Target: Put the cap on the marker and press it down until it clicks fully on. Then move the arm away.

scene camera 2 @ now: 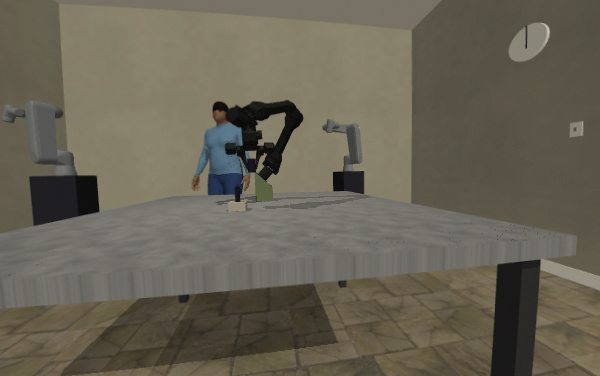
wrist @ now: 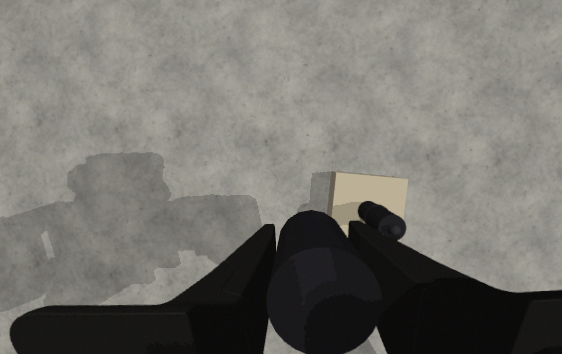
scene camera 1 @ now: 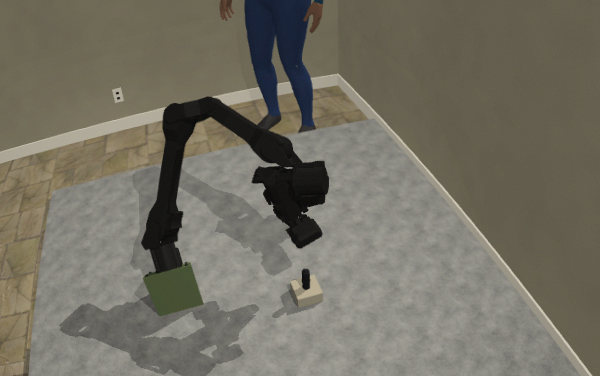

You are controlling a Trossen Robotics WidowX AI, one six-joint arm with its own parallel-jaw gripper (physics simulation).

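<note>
A black marker stands upright in a cream block on the grey table. My gripper is shut on a dark round cap, with one finger on each side of it. The gripper points down and is raised well above the table, higher than the marker's top and apart from it. In the wrist view the marker and block show to the right of the held cap, and the right finger hides part of the block. In scene camera 1 the cap is hidden.
The arm's green base block stands on the table beside the cream block. A person in blue stands beyond the table. Two grey arms stand on dark pedestals beyond the table.
</note>
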